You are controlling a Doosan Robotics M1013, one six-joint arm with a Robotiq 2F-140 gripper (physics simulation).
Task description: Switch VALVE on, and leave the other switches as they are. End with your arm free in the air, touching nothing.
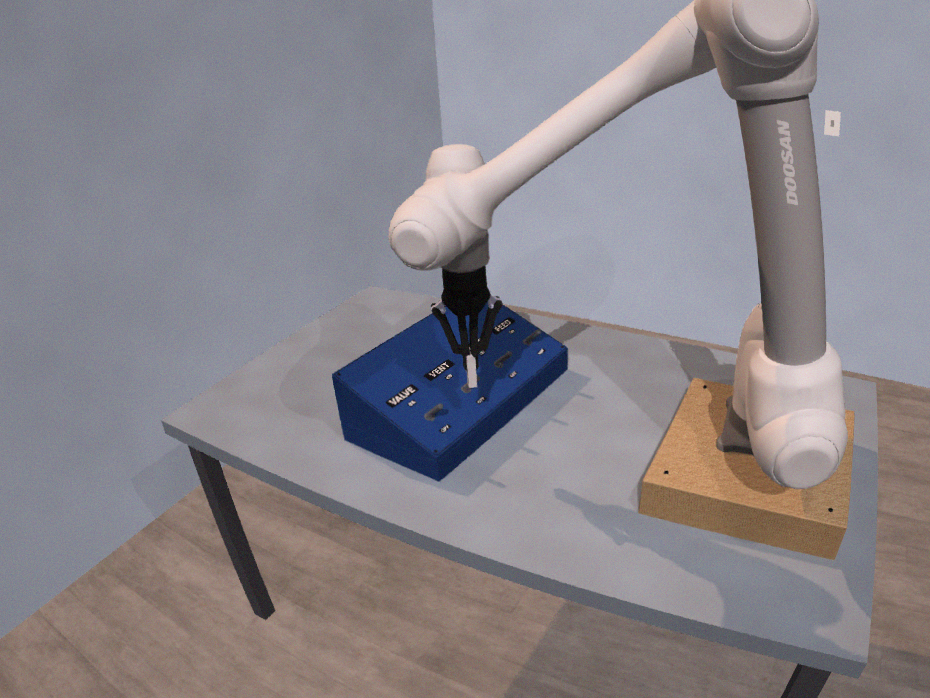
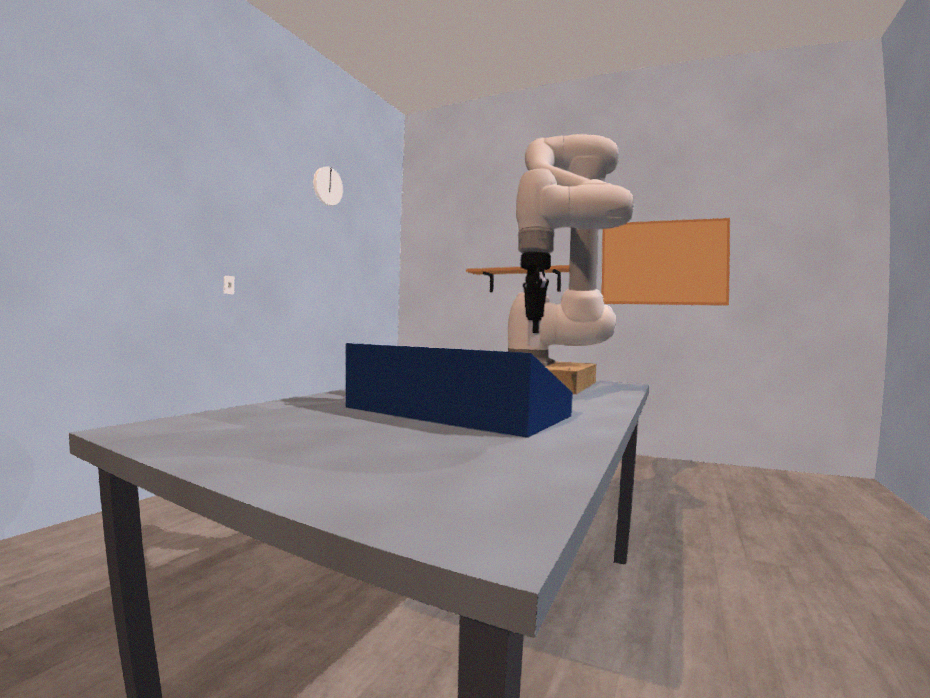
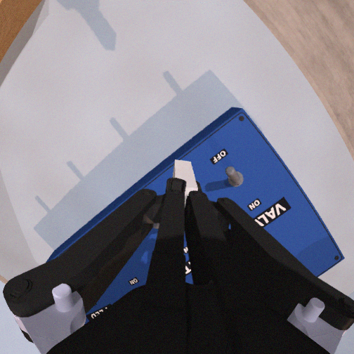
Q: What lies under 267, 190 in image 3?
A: A blue switch box.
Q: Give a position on a blue switch box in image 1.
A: At 383, 397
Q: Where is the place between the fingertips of my gripper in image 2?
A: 533, 346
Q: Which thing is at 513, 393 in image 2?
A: A blue switch box.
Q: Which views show my gripper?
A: Image 1, image 2 and image 3: all of them.
